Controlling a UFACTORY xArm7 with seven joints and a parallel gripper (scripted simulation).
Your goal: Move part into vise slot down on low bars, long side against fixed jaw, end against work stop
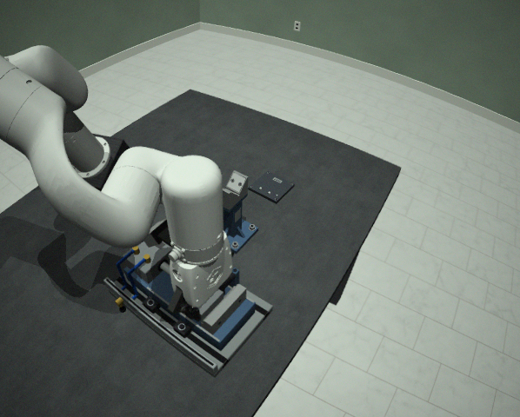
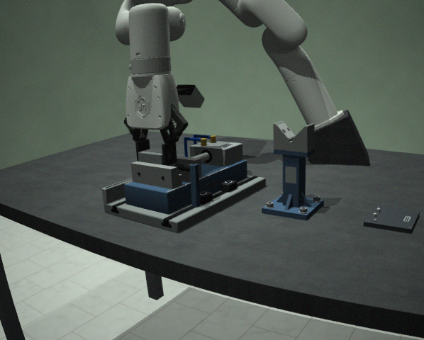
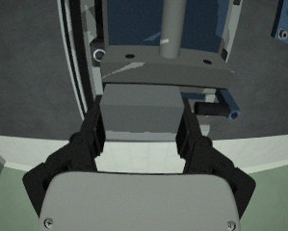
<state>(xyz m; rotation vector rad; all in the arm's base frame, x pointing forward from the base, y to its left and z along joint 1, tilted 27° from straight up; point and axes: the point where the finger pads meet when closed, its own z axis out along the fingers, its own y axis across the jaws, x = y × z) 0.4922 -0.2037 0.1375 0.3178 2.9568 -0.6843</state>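
Right now my hand is 20 mm above the part. Also, from my hand: work stop: 60 mm to the left, 20 mm below, 10 mm ahead; then moving jaw: 30 mm to the left, 30 mm below, 30 mm behind; then fixed jaw: 30 mm below, 30 mm ahead, 10 mm to the left.
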